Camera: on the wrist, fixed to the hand. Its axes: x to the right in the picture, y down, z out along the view.
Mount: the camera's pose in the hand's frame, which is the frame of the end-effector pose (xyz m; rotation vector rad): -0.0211 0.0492 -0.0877 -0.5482 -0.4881 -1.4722
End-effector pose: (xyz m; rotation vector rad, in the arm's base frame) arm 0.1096 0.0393 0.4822 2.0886 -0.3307 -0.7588
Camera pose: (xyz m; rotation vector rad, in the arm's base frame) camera 0.1500 0.0770 0.5688 1.3077 1.1846 -1.9011
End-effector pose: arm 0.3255 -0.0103 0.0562 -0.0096 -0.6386 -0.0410
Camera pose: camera 0.3628 0.0377 -0.0266 -0.0790 -0.9843 -1.6758
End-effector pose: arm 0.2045 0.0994 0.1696 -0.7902 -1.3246 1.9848
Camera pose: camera 0.2763 0.1180 0.0985 0.5109 -1.8879 0.6017
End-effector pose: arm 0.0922 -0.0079 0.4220 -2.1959 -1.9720 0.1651
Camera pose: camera 0.1557 -0.0393 0.4964 0.2155 2.6771 0.0671
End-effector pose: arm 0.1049 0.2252 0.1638 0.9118 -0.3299 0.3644
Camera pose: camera 0.0752 0.3205 0.1393 0.4879 -0.1145 -1.2645
